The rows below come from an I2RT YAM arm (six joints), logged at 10 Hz.
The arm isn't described. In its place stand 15 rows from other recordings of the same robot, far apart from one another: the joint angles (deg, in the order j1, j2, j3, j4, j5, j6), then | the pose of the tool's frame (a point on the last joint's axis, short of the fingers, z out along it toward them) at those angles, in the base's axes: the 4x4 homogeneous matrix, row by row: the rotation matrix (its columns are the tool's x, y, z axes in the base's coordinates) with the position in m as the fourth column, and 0 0 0 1 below.
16.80 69.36 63.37 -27.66 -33.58 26.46 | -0.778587, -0.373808, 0.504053, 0.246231; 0.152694, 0.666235, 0.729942, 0.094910; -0.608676, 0.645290, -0.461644, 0.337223; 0, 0, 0, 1
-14.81 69.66 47.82 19.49 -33.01 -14.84 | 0.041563, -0.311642, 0.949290, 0.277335; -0.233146, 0.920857, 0.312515, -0.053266; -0.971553, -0.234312, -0.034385, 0.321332; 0, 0, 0, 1
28.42 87.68 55.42 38.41 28.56 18.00 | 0.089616, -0.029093, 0.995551, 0.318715; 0.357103, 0.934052, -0.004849, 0.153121; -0.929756, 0.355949, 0.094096, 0.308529; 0, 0, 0, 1
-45.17 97.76 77.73 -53.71 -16.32 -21.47 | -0.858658, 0.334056, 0.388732, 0.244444; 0.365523, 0.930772, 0.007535, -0.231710; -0.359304, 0.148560, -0.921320, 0.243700; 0, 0, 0, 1
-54.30 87.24 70.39 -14.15 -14.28 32.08 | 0.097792, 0.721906, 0.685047, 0.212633; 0.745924, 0.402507, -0.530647, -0.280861; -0.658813, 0.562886, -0.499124, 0.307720; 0, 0, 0, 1
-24.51 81.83 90.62 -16.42 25.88 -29.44 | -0.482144, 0.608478, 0.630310, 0.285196; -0.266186, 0.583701, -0.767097, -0.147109; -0.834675, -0.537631, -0.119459, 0.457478; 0, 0, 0, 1
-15.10 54.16 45.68 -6.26 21.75 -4.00 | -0.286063, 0.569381, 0.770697, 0.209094; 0.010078, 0.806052, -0.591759, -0.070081; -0.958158, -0.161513, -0.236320, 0.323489; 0, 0, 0, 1
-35.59 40.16 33.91 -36.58 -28.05 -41.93 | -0.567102, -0.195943, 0.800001, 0.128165; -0.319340, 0.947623, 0.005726, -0.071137; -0.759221, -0.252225, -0.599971, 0.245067; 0, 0, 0, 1
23.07 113.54 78.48 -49.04 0.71 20.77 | -0.994211, -0.040736, 0.099420, 0.342161; -0.038039, 0.998859, 0.028876, 0.145253; -0.100483, 0.024927, -0.994626, 0.154892; 0, 0, 0, 1
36.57 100.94 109.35 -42.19 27.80 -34.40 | -0.246584, -0.430263, 0.868372, 0.324215; -0.805194, 0.589602, 0.063493, 0.219847; -0.539313, -0.683552, -0.491832, 0.409237; 0, 0, 0, 1
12.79 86.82 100.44 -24.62 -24.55 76.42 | -0.626041, 0.040202, 0.778753, 0.322206; 0.764547, 0.228137, 0.602844, 0.088312; -0.153427, 0.972799, -0.173560, 0.472802; 0, 0, 0, 1
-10.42 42.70 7.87 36.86 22.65 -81.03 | -0.533323, 0.119454, 0.837435, 0.162892; -0.828798, 0.124338, -0.545559, -0.043894; -0.169294, -0.985023, 0.032691, 0.205642; 0, 0, 0, 1
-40.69 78.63 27.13 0.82 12.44 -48.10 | -0.942657, 0.057693, 0.328740, 0.174208; -0.148047, 0.810473, -0.566759, -0.159904; -0.299133, -0.582929, -0.755456, 0.133791; 0, 0, 0, 1
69.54 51.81 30.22 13.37 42.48 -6.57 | 0.002679, -0.460063, 0.887882, 0.094494; -0.234223, 0.862898, 0.447824, 0.184497; -0.972179, -0.209163, -0.105446, 0.272302; 0, 0, 0, 1
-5.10 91.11 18.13 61.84 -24.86 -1.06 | -0.186301, -0.333695, 0.924089, 0.258804; -0.000225, 0.940570, 0.339601, -0.008072; -0.982493, 0.063060, -0.175304, 0.140207; 0, 0, 0, 1
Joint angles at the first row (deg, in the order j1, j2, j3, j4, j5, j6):
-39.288 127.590 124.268 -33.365 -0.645 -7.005
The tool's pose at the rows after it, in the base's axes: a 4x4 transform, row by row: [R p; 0 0 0 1], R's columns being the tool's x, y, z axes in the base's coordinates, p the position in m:
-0.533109, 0.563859, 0.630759, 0.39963; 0.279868, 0.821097, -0.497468, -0.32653; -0.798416, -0.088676, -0.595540, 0.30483; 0, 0, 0, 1
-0.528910, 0.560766, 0.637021, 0.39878; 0.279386, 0.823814, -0.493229, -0.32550; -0.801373, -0.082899, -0.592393, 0.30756; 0, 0, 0, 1
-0.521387, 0.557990, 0.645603, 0.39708; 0.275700, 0.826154, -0.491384, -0.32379; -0.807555, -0.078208, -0.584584, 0.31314; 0, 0, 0, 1
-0.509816, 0.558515, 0.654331, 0.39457; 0.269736, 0.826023, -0.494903, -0.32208; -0.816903, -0.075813, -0.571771, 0.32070; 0, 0, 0, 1
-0.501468, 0.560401, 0.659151, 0.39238; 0.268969, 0.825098, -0.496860, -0.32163; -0.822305, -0.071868, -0.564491, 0.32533; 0, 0, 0, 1
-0.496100, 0.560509, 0.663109, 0.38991; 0.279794, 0.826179, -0.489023, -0.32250; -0.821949, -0.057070, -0.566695, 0.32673; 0, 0, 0, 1
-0.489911, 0.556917, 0.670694, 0.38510; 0.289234, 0.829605, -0.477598, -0.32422; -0.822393, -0.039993, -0.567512, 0.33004; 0, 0, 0, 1
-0.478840, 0.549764, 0.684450, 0.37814; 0.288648, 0.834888, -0.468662, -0.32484; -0.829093, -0.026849, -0.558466, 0.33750; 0, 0, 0, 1
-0.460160, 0.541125, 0.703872, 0.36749; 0.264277, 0.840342, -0.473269, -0.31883; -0.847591, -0.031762, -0.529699, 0.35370; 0, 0, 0, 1
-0.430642, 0.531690, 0.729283, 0.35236; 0.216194, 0.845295, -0.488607, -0.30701; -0.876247, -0.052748, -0.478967, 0.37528; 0, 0, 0, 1
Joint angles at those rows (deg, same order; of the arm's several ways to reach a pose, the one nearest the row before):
-39.310 127.349 124.266 -33.473 -0.841 -6.961
-39.310 126.999 124.244 -33.582 -1.257 -6.830
-39.309 126.344 124.268 -33.714 -1.650 -6.721
-39.353 125.490 124.309 -33.713 -1.847 -6.590
-39.485 124.968 124.358 -33.781 -2.044 -6.393
-39.791 124.729 124.359 -34.197 -2.787 -5.890
-40.381 124.224 124.354 -34.806 -4.055 -5.585
-41.058 123.043 124.004 -35.090 -5.518 -5.584
-41.408 119.875 122.126 -34.457 -6.350 -6.131
-41.583 114.782 118.280 -32.338 -6.809 -7.180

